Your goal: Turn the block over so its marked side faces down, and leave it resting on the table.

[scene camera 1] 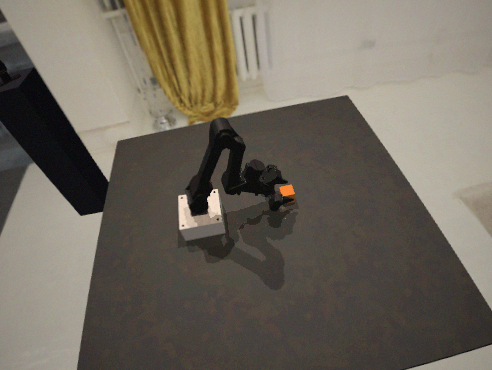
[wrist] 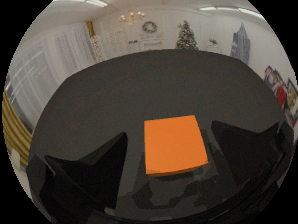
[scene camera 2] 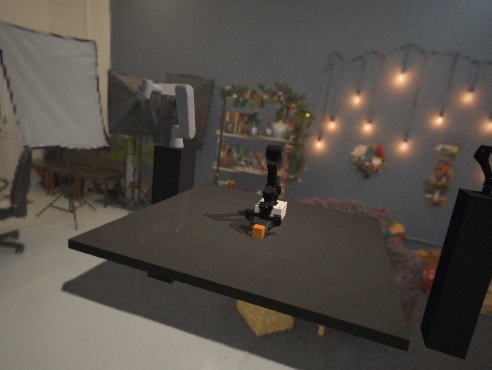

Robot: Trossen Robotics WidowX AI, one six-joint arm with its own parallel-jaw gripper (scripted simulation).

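Open and holding nothing, my gripper [scene camera 1: 290, 190] is in sight. The wrist view shows me my gripper [wrist: 172, 131] too, and in that view I also see an orange block [wrist: 172, 146].
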